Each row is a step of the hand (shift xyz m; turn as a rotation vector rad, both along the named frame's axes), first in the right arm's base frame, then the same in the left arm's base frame.
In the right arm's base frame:
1: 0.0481 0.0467 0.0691 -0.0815 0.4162 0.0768
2: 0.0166 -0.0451 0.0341 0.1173 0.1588 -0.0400
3: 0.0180 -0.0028 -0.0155 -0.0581 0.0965 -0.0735
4: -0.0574 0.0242 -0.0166 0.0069 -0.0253 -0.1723
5: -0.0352 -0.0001 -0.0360 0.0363 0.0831 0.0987
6: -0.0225 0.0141 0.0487 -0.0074 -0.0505 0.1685
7: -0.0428 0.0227 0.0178 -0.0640 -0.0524 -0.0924
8: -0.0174 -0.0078 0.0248 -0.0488 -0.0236 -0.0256
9: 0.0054 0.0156 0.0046 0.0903 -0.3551 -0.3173
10: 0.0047 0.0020 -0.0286 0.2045 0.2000 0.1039
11: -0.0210 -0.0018 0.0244 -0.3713 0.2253 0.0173
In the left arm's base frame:
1: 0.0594 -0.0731 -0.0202 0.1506 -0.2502 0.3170
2: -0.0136 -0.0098 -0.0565 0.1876 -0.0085 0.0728
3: 0.0149 0.0181 -0.0049 0.0103 0.0177 0.1329
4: -0.0334 -0.0043 0.0550 0.0074 0.1665 0.0511
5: -0.0263 0.0266 0.0337 0.0666 -0.1163 0.0003
6: -0.0155 -0.0532 0.0014 -0.0485 -0.1326 -0.1052
7: -0.0251 -0.0322 0.0316 -0.0737 0.0937 0.0342
8: -0.0210 -0.0221 -0.0072 -0.0513 0.0245 0.0190
9: 0.0126 -0.0095 0.0067 -0.0887 0.4436 -0.1741
10: 0.0076 0.0257 0.0112 0.2700 -0.1403 -0.0038
11: -0.0207 -0.0247 -0.0007 -0.1898 -0.1676 0.3533

